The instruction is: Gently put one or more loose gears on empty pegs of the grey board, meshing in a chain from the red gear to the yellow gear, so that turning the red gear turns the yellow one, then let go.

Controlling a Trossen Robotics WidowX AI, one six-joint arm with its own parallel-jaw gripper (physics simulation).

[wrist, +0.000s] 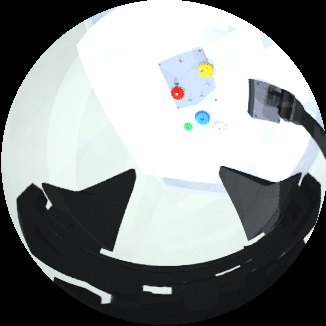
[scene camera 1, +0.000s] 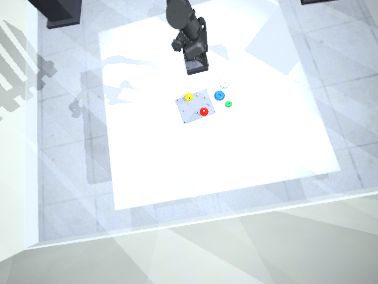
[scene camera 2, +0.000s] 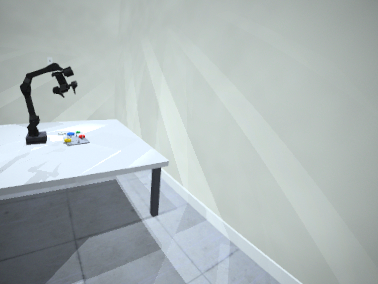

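Where they show: gripper, fingertip midpoint: (wrist: pixel 178 171) (scene camera 1: pixel 206 58) (scene camera 2: pixel 69 95); arm's base at its link origin: (wrist: pixel 273 97) (scene camera 2: pixel 33 135).
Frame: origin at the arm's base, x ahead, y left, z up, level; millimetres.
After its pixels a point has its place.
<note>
The grey board (scene camera 1: pixel 191 115) @[x 375, y -22, z -48 mm] (scene camera 2: pixel 83 142) @[x 376, y -78, z -48 mm] (wrist: pixel 171 71) @[x 373, y -30, z -48 mm] lies on the table. The red gear (scene camera 1: pixel 204 111) @[x 364, y 60, z -27 mm] (scene camera 2: pixel 82 136) (wrist: pixel 177 93) @[x 355, y 58, z -31 mm] and the yellow gear (scene camera 1: pixel 189 97) @[x 263, y -28, z -29 mm] (scene camera 2: pixel 68 141) @[x 261, y -57, z -41 mm] (wrist: pixel 205 70) @[x 252, y -29, z -26 mm] are on it, apart, with several small bare pegs around them. The blue gear (scene camera 1: pixel 219 95) @[x 271, y 158, z -38 mm] (scene camera 2: pixel 70 134) @[x 259, y 142, z -45 mm] (wrist: pixel 202 117) @[x 258, y 152, z -38 mm], the small green gear (scene camera 1: pixel 228 104) @[x 334, y 207, z -39 mm] (scene camera 2: pixel 78 132) @[x 325, y 195, z -44 mm] (wrist: pixel 188 126) @[x 316, y 206, z -39 mm] and the white gear (scene camera 1: pixel 224 84) @[x 193, y 195, z -40 mm] (wrist: pixel 219 126) @[x 180, y 188, z -41 mm] lie loose beside the board. My gripper (scene camera 2: pixel 69 95) @[x 277, y 74, z 298 mm] (wrist: pixel 178 171) @[x 277, y 74, z 298 mm] is open and empty, high above the table.
The arm's dark base (scene camera 1: pixel 197 67) @[x 81, y 34, z -4 mm] (scene camera 2: pixel 36 138) @[x 29, y -44, z -11 mm] (wrist: pixel 263 101) @[x 44, y 31, z 2 mm] stands on the white table (scene camera 1: pixel 225 150) @[x 606, y 169, z -56 mm] (scene camera 2: pixel 115 150) @[x 606, y -267, z -56 mm] (wrist: pixel 125 100) @[x 634, y 63, z -56 mm], near the white gear and the board. Pale walls stand past the table's edge, and shadows fall across the floor.
</note>
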